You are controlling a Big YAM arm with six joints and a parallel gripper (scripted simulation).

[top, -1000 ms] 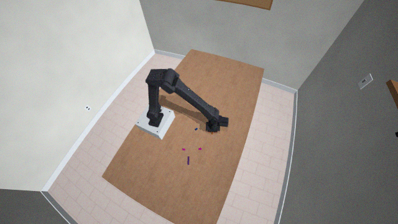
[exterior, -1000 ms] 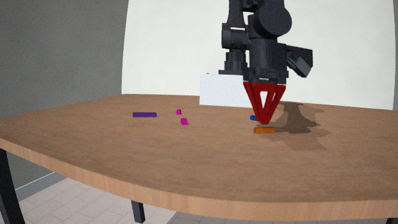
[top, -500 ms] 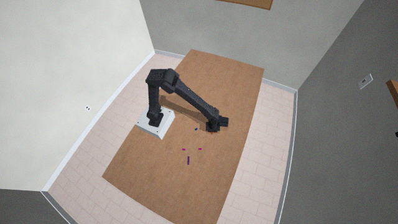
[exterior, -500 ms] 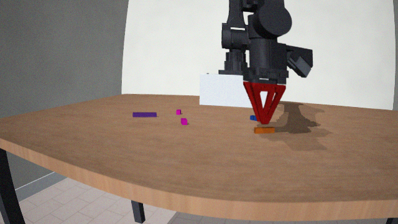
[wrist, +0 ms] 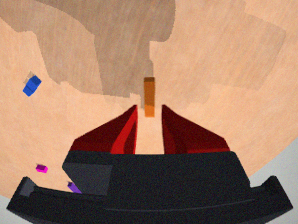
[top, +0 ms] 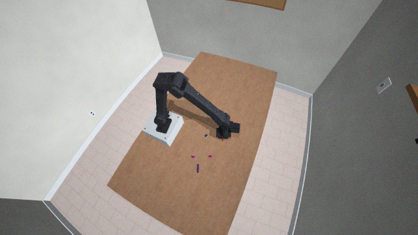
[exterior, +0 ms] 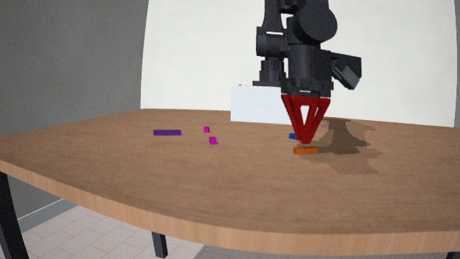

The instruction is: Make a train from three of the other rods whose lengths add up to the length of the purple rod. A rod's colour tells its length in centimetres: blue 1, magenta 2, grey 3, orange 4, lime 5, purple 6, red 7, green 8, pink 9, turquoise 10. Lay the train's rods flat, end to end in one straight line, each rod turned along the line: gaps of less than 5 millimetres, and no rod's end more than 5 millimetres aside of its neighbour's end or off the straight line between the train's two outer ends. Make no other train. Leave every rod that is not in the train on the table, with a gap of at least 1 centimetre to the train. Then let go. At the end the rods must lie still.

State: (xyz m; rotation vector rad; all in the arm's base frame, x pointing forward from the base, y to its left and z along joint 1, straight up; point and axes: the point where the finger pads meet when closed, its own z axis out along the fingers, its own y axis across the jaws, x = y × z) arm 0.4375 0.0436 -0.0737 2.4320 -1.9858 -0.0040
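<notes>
Right now my hand is 2 cm above the orange rod. From my hand the other things lie so: purple rod: 12 cm behind, 26 cm to the right, 2 cm below.
</notes>
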